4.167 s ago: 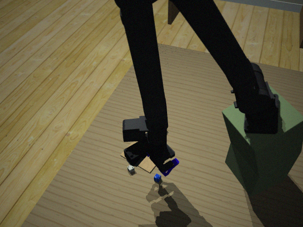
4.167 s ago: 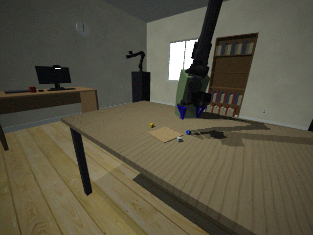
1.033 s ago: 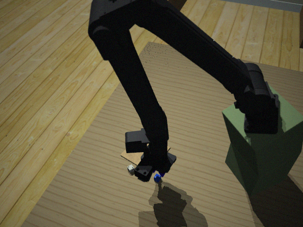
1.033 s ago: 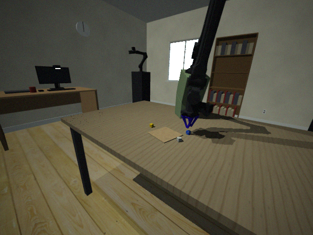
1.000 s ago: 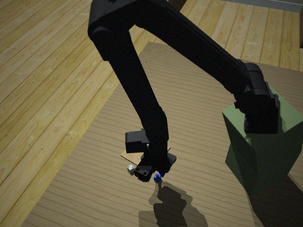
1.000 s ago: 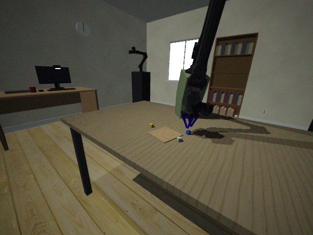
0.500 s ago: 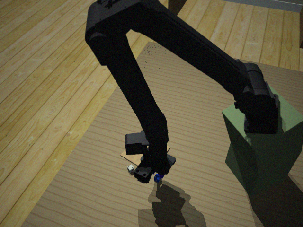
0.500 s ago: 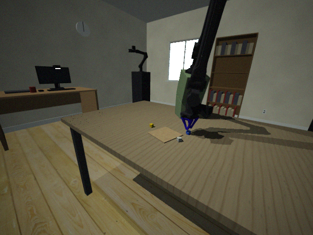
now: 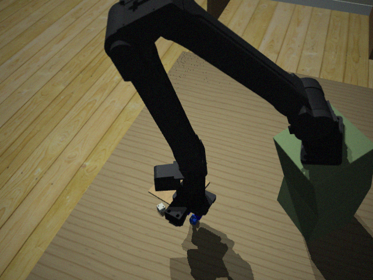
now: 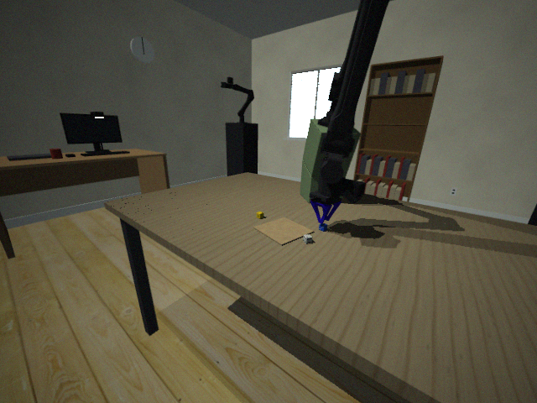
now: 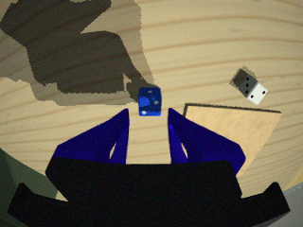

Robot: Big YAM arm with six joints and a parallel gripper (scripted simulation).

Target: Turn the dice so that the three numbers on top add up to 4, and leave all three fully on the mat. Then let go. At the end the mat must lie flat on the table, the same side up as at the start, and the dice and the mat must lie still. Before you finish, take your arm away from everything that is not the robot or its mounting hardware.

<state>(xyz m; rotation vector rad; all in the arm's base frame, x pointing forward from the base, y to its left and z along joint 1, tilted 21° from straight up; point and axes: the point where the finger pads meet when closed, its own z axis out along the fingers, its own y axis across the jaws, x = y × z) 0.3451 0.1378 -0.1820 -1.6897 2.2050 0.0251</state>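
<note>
The blue die lies 3 cm below my hand. From my hand the other things lie so: tan mat 10 cm to the right, 8 cm ahead, 3 cm below; yellow die 22 cm to the right, 5 cm ahead, 3 cm below; white die 11 cm ahead, 3 cm below, 1 cm to the right.
</note>
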